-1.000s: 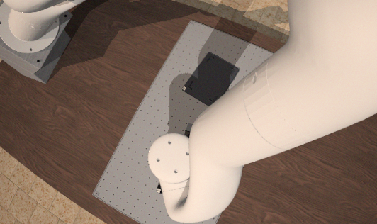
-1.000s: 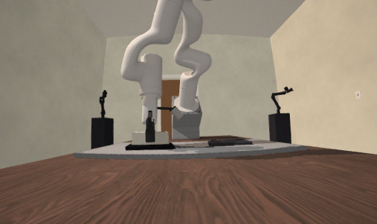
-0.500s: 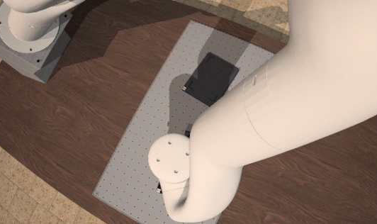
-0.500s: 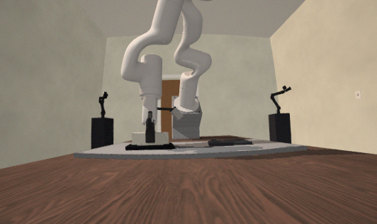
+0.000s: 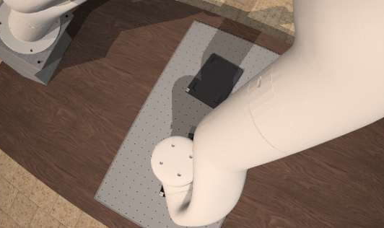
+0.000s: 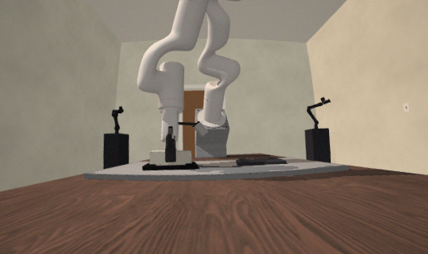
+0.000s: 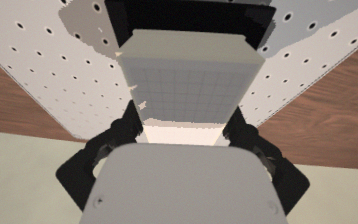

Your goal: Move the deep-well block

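The cream 96-well deep-well block is right at my hand. The rest, counted from my hand: plate nest N1: 9 cm behind, 29 cm to the left, 3 cm below; then black plate nest N2: 3 cm below.
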